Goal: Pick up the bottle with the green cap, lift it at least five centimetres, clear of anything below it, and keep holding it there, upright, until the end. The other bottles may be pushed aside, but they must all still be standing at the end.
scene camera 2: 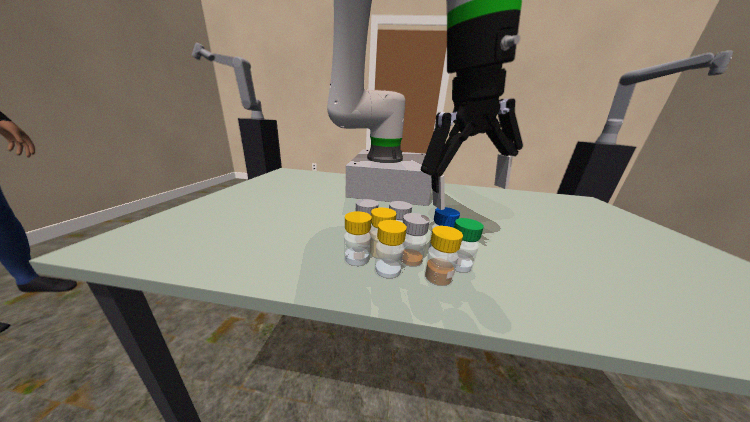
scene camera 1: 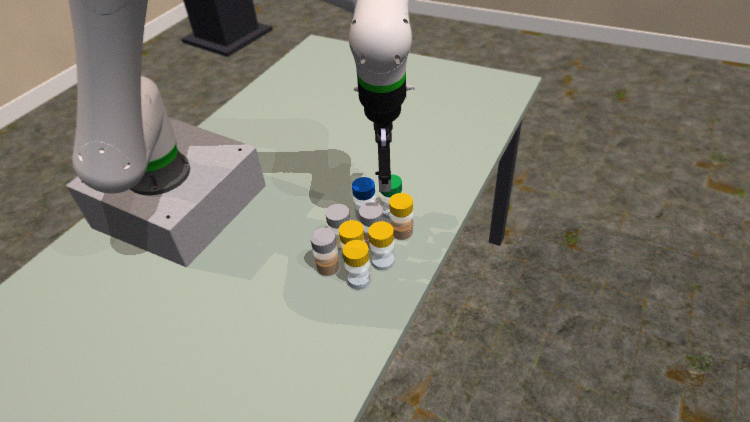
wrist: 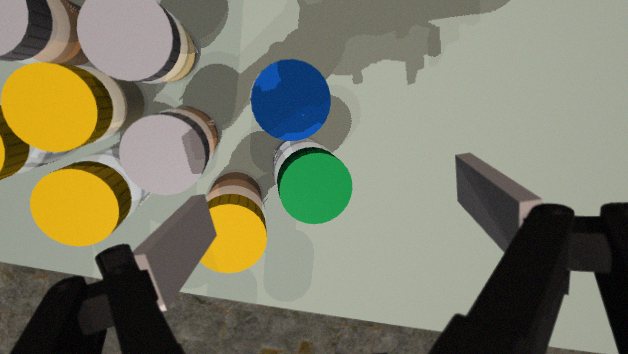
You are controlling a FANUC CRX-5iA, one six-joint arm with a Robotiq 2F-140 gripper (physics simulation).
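Observation:
The bottle with the green cap stands upright on the table, at one end of the group of bottles. The blue-capped bottle and a yellow-capped bottle with brown contents stand close beside it. My gripper is wide open and empty, above cap height. In the wrist view the green cap lies between the two fingers, nearer the left one, which overlaps the yellow cap. In scene camera 1 a fingertip partly hides the green cap.
Three grey-capped bottles and three more yellow-capped bottles stand upright close together on the left side in the wrist view. The table edge runs past the yellow-capped bottles. The arm's base block stands behind.

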